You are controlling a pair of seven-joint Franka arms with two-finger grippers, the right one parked.
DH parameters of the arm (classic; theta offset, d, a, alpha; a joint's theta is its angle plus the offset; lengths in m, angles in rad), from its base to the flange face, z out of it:
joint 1: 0 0.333 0 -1.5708
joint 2: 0 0 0 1.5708
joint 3: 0 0.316 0.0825 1.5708
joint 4: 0 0 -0.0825 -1.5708
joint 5: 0 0.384 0 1.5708
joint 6: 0 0 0.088 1.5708
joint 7: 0 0.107 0 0
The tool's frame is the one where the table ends.
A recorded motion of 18 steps. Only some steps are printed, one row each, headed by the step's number.
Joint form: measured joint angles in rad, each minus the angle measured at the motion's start. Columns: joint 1, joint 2, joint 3, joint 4, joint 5, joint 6, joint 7.
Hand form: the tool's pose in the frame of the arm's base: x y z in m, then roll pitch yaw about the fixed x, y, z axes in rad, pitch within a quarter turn. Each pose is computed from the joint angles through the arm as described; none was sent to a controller.
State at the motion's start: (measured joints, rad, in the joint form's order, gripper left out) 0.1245 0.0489 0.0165 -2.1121 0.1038 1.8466 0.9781
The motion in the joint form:
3: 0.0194 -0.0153 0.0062 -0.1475 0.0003 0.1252 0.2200
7: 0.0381 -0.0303 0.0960 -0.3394 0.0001 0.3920 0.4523
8: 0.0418 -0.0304 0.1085 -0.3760 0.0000 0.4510 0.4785
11: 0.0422 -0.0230 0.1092 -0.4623 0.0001 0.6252 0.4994
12: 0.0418 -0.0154 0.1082 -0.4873 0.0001 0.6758 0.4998
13: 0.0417 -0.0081 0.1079 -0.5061 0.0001 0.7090 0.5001
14: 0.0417 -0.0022 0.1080 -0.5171 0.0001 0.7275 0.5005
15: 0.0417 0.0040 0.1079 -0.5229 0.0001 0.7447 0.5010
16: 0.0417 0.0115 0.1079 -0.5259 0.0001 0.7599 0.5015
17: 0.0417 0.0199 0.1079 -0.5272 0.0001 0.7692 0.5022
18: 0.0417 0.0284 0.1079 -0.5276 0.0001 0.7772 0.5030
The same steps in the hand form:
3: 0.4778 0.0871 0.3250 2.8662 0.1901 -1.1140
7: 0.4352 0.1261 0.2739 2.9187 0.0985 -1.2400
8: 0.4270 0.1305 0.2644 2.9384 0.0874 -1.2511
11: 0.4144 0.1248 0.2428 3.0164 0.0686 -1.2749
12: 0.4099 0.1221 0.2349 3.0342 0.0649 -1.2782
13: 0.4056 0.1203 0.2281 3.0412 0.0628 -1.2802
14: 0.4026 0.1193 0.2235 3.0427 0.0618 -1.2813
15: 0.4016 0.1187 0.2203 3.0478 0.0609 -1.2824
16: 0.4012 0.1185 0.2174 3.0525 0.0604 -1.2834
17: 0.4008 0.1184 0.2143 3.0520 0.0605 -1.2846
18: 0.4005 0.1183 0.2112 3.0511 0.0607 -1.2859

